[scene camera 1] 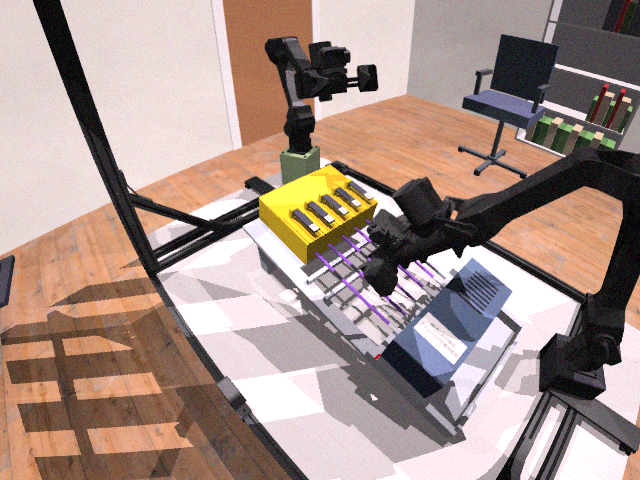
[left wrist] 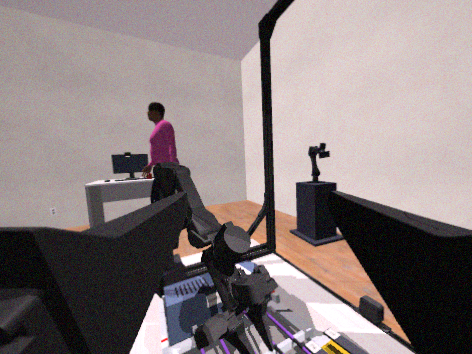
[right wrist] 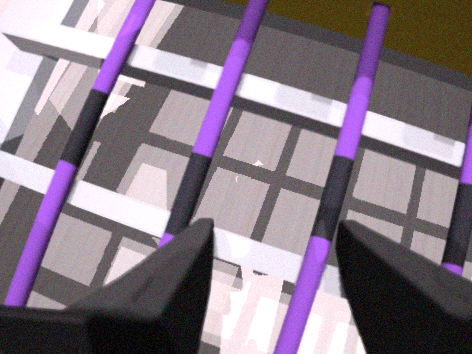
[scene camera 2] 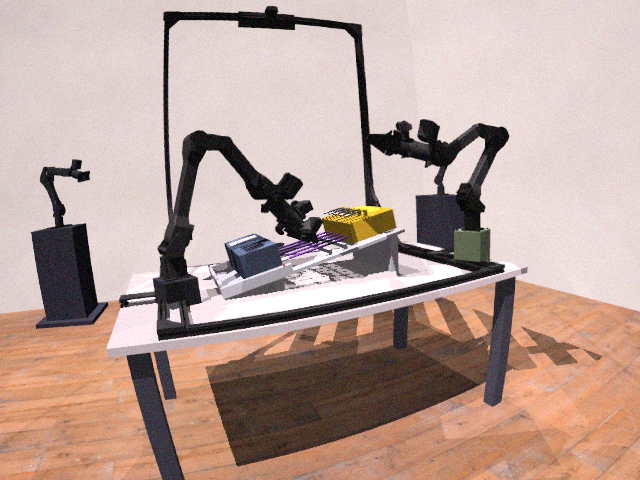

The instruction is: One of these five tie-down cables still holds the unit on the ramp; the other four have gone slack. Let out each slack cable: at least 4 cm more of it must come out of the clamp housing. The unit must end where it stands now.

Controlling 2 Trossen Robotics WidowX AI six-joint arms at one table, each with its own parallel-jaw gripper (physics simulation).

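The blue unit [scene camera 1: 439,335] [scene camera 2: 253,255] [left wrist: 185,310] rests at the low end of the ramp [scene camera 2: 248,287]. The yellow clamp housing [scene camera 1: 289,206] [scene camera 2: 372,222] [right wrist: 430,35] sits at the high end, with several dark levers on top. Purple cables [scene camera 1: 356,291] [right wrist: 217,110] run between them; black bands show on those in the right wrist view. My right gripper [scene camera 1: 381,273] [scene camera 2: 311,229] [right wrist: 275,233] is partly open, low over the cables. One banded cable [right wrist: 350,130] passes between its fingers in that view, nearer the right-hand one, not gripped. My left gripper [scene camera 1: 366,78] [scene camera 2: 373,140] [left wrist: 257,198] is open and empty, high above the table.
White crossbars [right wrist: 295,102] span the ramp under the cables. A red mark [scene camera 1: 377,355] is on the ramp's side beside the unit. A black frame [scene camera 2: 364,103] rises from the table's far side. The left arm stands on a green block [scene camera 1: 299,167] [scene camera 2: 471,245] behind the housing.
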